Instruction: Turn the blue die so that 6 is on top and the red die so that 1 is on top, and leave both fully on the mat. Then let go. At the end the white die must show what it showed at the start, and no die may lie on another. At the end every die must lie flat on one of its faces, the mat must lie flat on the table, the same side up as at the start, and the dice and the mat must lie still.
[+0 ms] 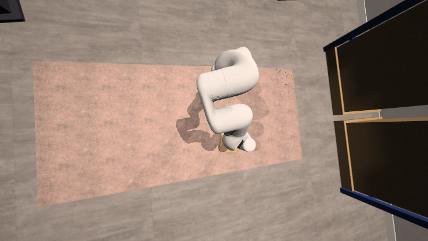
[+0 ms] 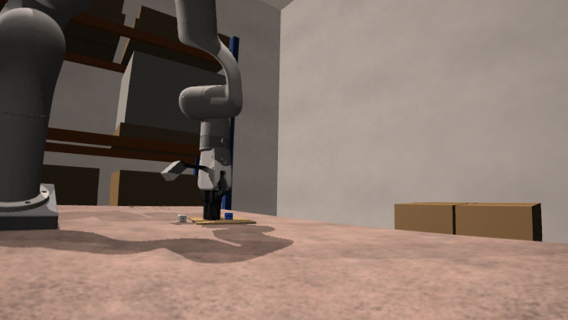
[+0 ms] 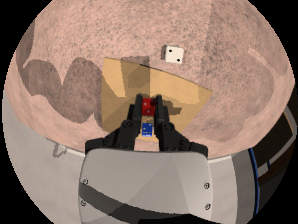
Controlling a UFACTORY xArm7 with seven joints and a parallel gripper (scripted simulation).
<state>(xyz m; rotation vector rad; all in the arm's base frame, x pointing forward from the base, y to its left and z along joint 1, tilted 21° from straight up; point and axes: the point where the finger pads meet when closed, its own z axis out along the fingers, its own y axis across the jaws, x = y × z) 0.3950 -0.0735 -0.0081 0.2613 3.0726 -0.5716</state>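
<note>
The red die lies 10 mm below my hand. From my hand the other things lie so: tan mat (20 mm ahead, 20 mm below); blue die (50 mm ahead, 10 mm to the right, 10 mm below); white die (60 mm behind, 30 mm to the left, 20 mm below).
</note>
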